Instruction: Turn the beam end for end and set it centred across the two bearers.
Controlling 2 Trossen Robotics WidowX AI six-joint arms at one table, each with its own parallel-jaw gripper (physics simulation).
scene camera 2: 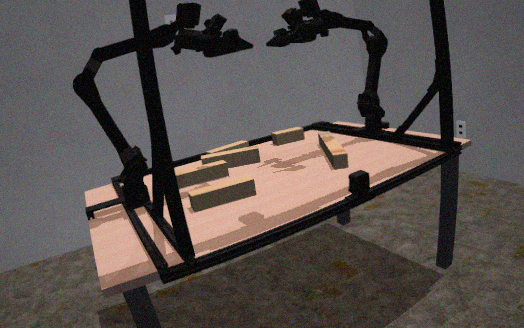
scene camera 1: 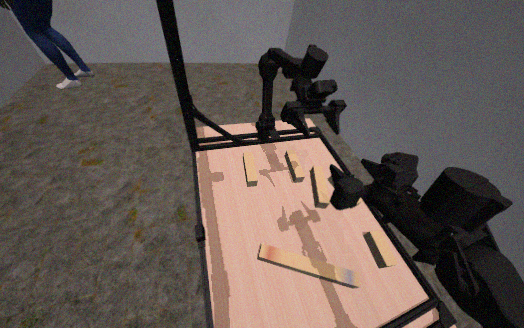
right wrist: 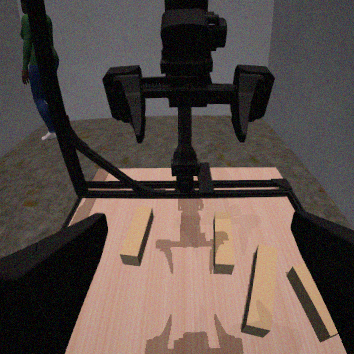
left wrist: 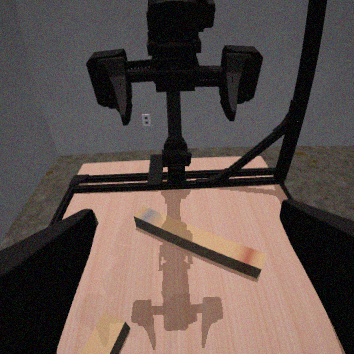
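Where they show: left gripper, between the fingertips: (scene camera 2: 245,48) (scene camera 1: 324,135) (right wrist: 190,138) (left wrist: 188,214); right gripper, between the fingertips: (scene camera 2: 273,43) (scene camera 1: 346,162) (right wrist: 201,222) (left wrist: 178,117); left arm's base, origin of its link: (scene camera 2: 137,204) (scene camera 1: 262,136) (right wrist: 184,186); right arm's base, origin of its link: (scene camera 2: 374,131) (left wrist: 176,177).
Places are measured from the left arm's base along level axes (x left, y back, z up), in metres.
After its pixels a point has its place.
Observation:
The long beam (scene camera 1: 300,262) {z 0.025, x -0.064, y -0.639 m} (scene camera 2: 332,150) {z 0.025, x -0.130, y -0.582 m} (left wrist: 200,241) {z 0.025, x -0.049, y -0.632 m} lies flat and askew on the table; in scene camera 1 its red band is near the left end, its blue band near the right. Plain wooden blocks lie apart from it: one (scene camera 1: 251,169) {z 0.025, x -0.126, y -0.231 m} (scene camera 2: 223,194) {z 0.007, x -0.148, y -0.203 m} (right wrist: 137,237) {z 0.025, x -0.120, y -0.240 m}, a second (scene camera 1: 294,166) {z 0.025, x 0.082, y -0.252 m} (scene camera 2: 202,173) {z 0.010, x 0.074, y -0.230 m} (right wrist: 223,243) {z 0.025, x 0.092, y -0.259 m}, and a longer one (scene camera 1: 319,187) {z 0.031, x 0.144, y -0.389 m} (scene camera 2: 231,158) {z 0.013, x 0.140, y -0.364 m} (right wrist: 260,290) {z 0.031, x 0.151, y -0.389 m}. I cannot tell which two are the bearers. My left gripper (scene camera 1: 322,133) {z 0.368, x 0.000, y -0.406 m} (scene camera 2: 248,45) {z 0.368, x 0.000, y -0.406 m} (right wrist: 190,138) {z 0.368, x 0.000, y -0.406 m} and right gripper (scene camera 1: 347,164) {z 0.373, x 0.000, y -0.508 m} (scene camera 2: 271,43) {z 0.373, x 0.000, y -0.508 m} (left wrist: 178,121) {z 0.373, x 0.000, y -0.508 m} are open, empty and high above the table.
Another slim block (scene camera 2: 228,147) {z 0.025, x 0.258, y -0.409 m} (right wrist: 312,304) {z 0.021, x 0.259, y -0.430 m} lies beside the longer one, partly hidden in scene camera 1. A separate block (scene camera 1: 379,249) {z 0.027, x 0.245, y -0.684 m} (scene camera 2: 288,136) {z 0.008, x 0.244, y -0.668 m} (left wrist: 105,336) lies near the table's right edge in scene camera 1. Black frame rails and an upright post (scene camera 1: 176,65) {z 0.392, x -0.363, y -0.038 m} (scene camera 2: 155,115) {z 0.260, x -0.380, y -0.024 m} border the table.

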